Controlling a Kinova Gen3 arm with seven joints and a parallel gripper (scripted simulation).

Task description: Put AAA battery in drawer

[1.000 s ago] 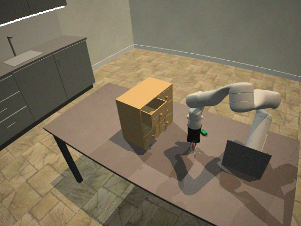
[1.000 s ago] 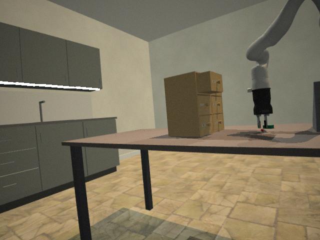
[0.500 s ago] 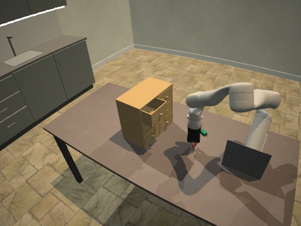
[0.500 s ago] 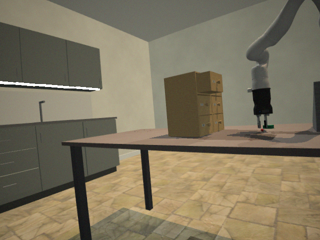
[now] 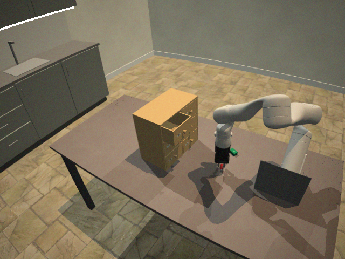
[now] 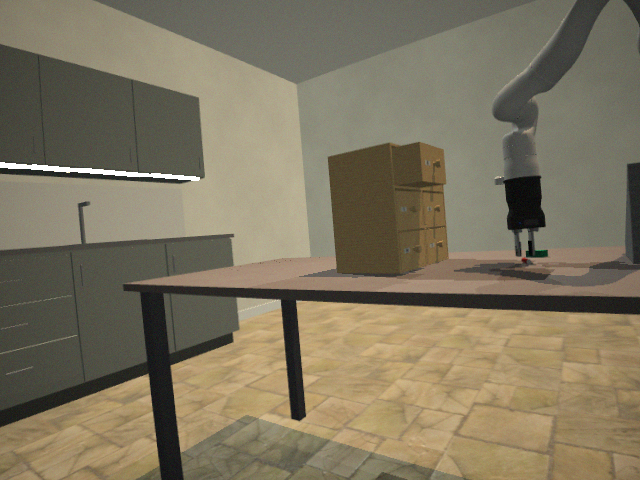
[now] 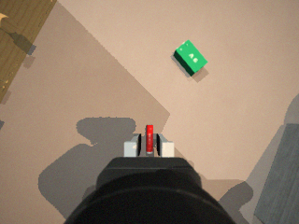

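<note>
My hand is 3 cm above the red AAA battery. Also, from my hand: green block 15 cm to the right, 3 cm below, 1 cm behind.
</note>
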